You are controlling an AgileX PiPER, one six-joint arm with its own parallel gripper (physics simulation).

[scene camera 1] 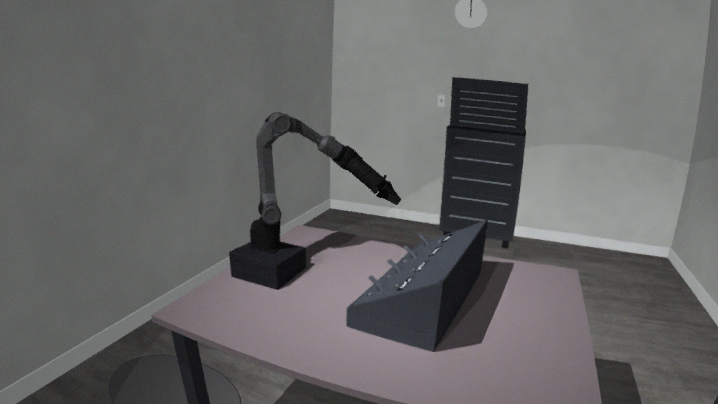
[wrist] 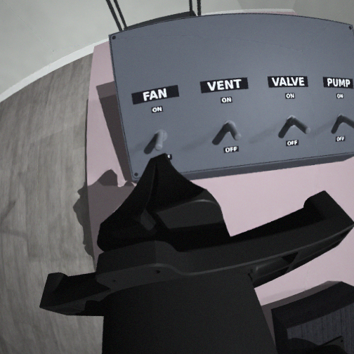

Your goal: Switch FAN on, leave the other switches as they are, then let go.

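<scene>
A grey switch panel (scene camera 1: 394, 321) (wrist: 210, 50) carries levers labelled FAN, VENT, VALVE and PUMP. The FAN lever (scene camera 1: 424, 240) (wrist: 159, 140) is the farthest one in the scene view and the leftmost in the wrist view; it tilts down toward OFF. The VENT lever (wrist: 233, 130), VALVE lever (wrist: 300, 125) and PUMP lever (wrist: 346, 121) also tilt toward their OFF labels. My gripper (scene camera 1: 398, 200) (wrist: 162, 165) is shut and empty, its fingertips together. It hangs above the panel's far end, apart from the levers. In the wrist view the fingertips partly cover FAN's OFF label.
The panel stands on a pink table (scene camera 1: 301, 346) (wrist: 270, 200). The arm's black base block (scene camera 1: 253, 268) stands at the table's left. A dark drawer cabinet (scene camera 1: 482, 188) stands by the back wall, beyond the table.
</scene>
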